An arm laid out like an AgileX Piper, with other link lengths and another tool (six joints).
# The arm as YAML. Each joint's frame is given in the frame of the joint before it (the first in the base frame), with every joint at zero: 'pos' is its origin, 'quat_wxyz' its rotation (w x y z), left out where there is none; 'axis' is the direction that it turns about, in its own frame. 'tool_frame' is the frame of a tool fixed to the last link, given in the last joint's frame.
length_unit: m
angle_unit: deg
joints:
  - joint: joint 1
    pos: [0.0, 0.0, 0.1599]
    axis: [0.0, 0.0, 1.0]
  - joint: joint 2
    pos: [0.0, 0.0, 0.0]
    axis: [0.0, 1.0, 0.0]
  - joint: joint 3
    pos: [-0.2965, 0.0, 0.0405]
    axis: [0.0, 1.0, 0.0]
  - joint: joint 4
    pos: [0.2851, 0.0, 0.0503]
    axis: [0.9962, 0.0, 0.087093]
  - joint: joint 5
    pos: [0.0, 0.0, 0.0]
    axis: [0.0, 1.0, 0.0]
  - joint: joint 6
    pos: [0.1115, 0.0, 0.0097]
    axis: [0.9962, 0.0, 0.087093]
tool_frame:
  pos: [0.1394, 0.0, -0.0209]
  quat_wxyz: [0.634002, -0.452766, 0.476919, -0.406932]
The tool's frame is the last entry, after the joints.
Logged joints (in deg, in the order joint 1, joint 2, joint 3, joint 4, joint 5, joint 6), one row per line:
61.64, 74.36, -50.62, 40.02, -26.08, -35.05
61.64, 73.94, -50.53, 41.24, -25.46, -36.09
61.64, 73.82, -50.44, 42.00, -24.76, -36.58
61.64, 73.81, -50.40, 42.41, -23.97, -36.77
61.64, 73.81, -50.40, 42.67, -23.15, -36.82
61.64, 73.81, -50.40, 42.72, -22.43, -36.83
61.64, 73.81, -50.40, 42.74, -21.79, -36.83
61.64, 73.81, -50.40, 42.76, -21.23, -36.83
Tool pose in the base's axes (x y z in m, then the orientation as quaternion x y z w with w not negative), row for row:
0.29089, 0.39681, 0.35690, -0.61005, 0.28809, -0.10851, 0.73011
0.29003, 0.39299, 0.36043, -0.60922, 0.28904, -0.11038, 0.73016
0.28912, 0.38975, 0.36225, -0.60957, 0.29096, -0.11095, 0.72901
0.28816, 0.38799, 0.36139, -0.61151, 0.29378, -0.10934, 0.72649
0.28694, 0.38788, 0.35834, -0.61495, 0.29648, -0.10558, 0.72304
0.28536, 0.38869, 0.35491, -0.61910, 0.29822, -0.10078, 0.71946
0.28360, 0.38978, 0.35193, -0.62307, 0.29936, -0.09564, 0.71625
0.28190, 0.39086, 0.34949, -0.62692, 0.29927, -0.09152, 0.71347
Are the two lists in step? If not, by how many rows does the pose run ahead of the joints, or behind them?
The pose runs 2 rows behind the joints: the pose in row i belongs to the joints in row i - 2.
